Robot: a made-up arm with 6 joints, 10 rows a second.
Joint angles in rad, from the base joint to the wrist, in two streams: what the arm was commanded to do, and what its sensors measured. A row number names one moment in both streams.
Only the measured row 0 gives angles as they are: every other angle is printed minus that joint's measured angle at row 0.
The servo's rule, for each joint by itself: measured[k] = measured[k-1] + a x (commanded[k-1-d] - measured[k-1]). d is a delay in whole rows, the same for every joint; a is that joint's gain. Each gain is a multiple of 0.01, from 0.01 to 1. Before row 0 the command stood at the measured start. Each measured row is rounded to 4 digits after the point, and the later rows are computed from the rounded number. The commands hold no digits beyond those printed.
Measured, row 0:
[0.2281 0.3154 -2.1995 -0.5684 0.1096 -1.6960]
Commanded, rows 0 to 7:
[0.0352 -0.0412 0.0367 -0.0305 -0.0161 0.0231]
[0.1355 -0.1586 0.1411 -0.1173 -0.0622 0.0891]
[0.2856 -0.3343 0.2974 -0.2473 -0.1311 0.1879]
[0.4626 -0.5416 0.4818 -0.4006 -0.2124 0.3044]
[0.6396 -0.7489 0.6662 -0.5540 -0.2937 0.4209]
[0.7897 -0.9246 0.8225 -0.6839 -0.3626 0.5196]
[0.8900 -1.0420 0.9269 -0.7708 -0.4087 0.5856]
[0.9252 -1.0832 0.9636 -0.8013 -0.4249 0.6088]
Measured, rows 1 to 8:
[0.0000 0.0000 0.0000 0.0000 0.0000 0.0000]
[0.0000 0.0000 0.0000 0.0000 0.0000 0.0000]
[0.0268 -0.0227 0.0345 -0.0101 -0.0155 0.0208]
[0.1094 -0.0974 0.1347 -0.0455 -0.0603 0.0823]
[0.2433 -0.2277 0.2876 -0.1121 -0.1283 0.1773]
[0.4100 -0.4003 0.4701 -0.2073 -0.2090 0.2917]
[0.5845 -0.5920 0.6544 -0.3217 -0.2903 0.4080]
[0.7405 -0.7749 0.8124 -0.4412 -0.3597 0.5084]
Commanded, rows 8 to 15:
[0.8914 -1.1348 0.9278 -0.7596 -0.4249 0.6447]
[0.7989 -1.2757 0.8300 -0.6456 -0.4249 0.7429]
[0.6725 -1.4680 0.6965 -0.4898 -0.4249 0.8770]
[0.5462 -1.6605 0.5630 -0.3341 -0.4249 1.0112]
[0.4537 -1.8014 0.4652 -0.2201 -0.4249 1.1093]
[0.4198 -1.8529 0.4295 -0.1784 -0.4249 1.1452]
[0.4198 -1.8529 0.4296 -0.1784 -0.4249 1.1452]
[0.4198 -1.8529 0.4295 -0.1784 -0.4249 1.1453]
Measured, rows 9 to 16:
[0.8541 -0.9218 0.9200 -0.5500 -0.4067 0.5779]
[0.9081 -1.0106 0.9610 -0.6329 -0.4242 0.6057]
[0.8954 -1.0789 0.9298 -0.6747 -0.4249 0.6408]
[0.8221 -1.1871 0.8360 -0.6651 -0.4249 0.7327]
[0.7084 -1.3416 0.7049 -0.6073 -0.4249 0.8626]
[0.5851 -1.5170 0.5715 -0.5171 -0.4249 0.9963]
[0.4852 -1.6734 0.4716 -0.4191 -0.4249 1.0980]
[0.4355 -1.7721 0.4320 -0.3397 -0.4249 1.1405]

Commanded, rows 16 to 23:
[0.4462 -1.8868 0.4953 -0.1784 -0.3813 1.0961]
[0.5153 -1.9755 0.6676 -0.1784 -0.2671 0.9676]
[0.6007 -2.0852 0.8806 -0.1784 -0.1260 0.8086]
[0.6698 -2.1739 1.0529 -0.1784 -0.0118 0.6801]
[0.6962 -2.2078 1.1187 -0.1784 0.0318 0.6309]
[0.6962 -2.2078 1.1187 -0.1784 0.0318 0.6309]
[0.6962 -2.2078 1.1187 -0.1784 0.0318 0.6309]
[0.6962 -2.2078 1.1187 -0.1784 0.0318 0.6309]
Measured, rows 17 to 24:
[0.4236 -1.8165 0.4297 -0.2865 -0.4249 1.1447]
[0.4207 -1.8365 0.4295 -0.2508 -0.4249 1.1452]
[0.4401 -1.8642 0.4914 -0.2269 -0.3830 1.1010]
[0.4973 -1.9254 0.6570 -0.2109 -0.2717 0.9809]
[0.5759 -2.0133 0.8672 -0.2002 -0.1318 0.8258]
[0.6473 -2.1016 1.0418 -0.1930 -0.0166 0.6947]
[0.6845 -2.1600 1.1141 -0.1882 0.0299 0.6373]
[0.6934 -2.1863 1.1184 -0.1850 0.0317 0.6315]

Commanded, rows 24 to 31:
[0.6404 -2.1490 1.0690 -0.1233 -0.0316 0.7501]
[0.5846 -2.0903 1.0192 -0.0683 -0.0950 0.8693]
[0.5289 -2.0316 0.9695 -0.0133 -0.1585 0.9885]
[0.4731 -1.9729 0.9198 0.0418 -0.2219 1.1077]
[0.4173 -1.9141 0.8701 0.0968 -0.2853 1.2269]
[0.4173 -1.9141 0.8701 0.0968 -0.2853 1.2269]
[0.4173 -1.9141 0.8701 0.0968 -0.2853 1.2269]
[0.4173 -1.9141 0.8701 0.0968 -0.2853 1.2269]
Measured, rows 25 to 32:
[0.6955 -2.1981 1.1187 -0.1828 0.0318 0.6310]
[0.6960 -2.2034 1.1187 -0.1813 0.0318 0.6309]
[0.6537 -2.1735 1.0720 -0.1622 -0.0291 0.7382]
[0.6012 -2.1277 1.0224 -0.1312 -0.0924 0.8562]
[0.5463 -2.0748 0.9727 -0.0923 -0.1559 0.9753]
[0.4907 -2.0188 0.9230 -0.0480 -0.2193 1.0945]
[0.4349 -1.9612 0.8733 -0.0002 -0.2827 1.2137]
[0.4215 -1.9353 0.8703 0.0318 -0.2852 1.2256]

